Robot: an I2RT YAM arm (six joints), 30 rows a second.
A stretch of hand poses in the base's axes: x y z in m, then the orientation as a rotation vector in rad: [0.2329, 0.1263, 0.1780, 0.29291, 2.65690, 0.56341]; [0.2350, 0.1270, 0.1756, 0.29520, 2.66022, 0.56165]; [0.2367, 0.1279, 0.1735, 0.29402, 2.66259, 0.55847]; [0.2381, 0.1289, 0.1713, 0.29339, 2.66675, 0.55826]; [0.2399, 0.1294, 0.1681, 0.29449, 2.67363, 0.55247]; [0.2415, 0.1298, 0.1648, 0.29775, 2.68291, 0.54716]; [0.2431, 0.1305, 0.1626, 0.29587, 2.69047, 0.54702]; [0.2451, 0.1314, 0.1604, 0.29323, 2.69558, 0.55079]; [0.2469, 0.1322, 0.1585, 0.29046, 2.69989, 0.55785]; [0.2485, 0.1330, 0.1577, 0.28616, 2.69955, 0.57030]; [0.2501, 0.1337, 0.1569, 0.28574, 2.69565, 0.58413]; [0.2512, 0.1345, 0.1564, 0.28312, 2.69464, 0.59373]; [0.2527, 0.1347, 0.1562, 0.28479, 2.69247, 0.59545]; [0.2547, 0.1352, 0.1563, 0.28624, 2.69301, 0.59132]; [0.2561, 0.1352, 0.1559, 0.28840, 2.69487, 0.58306]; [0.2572, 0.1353, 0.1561, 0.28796, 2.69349, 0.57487]
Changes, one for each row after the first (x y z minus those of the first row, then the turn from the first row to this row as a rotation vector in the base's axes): [0.0021, 0.0007, -0.0024, -0.00106, 0.00353, -0.00102]; [0.0038, 0.0016, -0.0045, -0.00360, 0.00522, -0.00023]; [0.0052, 0.0026, -0.0067, -0.00407, 0.00902, 0.00117]; [0.0070, 0.0031, -0.0099, -0.00832, 0.01530, 0.00110]; [0.0086, 0.0035, -0.0132, -0.01200, 0.02443, 0.00028]; [0.0102, 0.0042, -0.0154, -0.01277, 0.03120, 0.00337]; [0.0122, 0.0051, -0.0176, -0.01081, 0.03581, 0.00704]; [0.0140, 0.0059, -0.0195, -0.00655, 0.03993, 0.01119]; [0.0156, 0.0067, -0.0203, 0.00144, 0.03980, 0.01617]; [0.0172, 0.0074, -0.0211, 0.01119, 0.03735, 0.01799]; [0.0183, 0.0082, -0.0216, 0.01751, 0.03677, 0.02121]; [0.0198, 0.0084, -0.0218, 0.01909, 0.03526, 0.01990]; [0.0218, 0.0089, -0.0217, 0.01641, 0.03568, 0.01833]; [0.0232, 0.0089, -0.0221, 0.01090, 0.03711, 0.01586]; [0.0243, 0.0090, -0.0219, 0.00522, 0.03487, 0.01433]
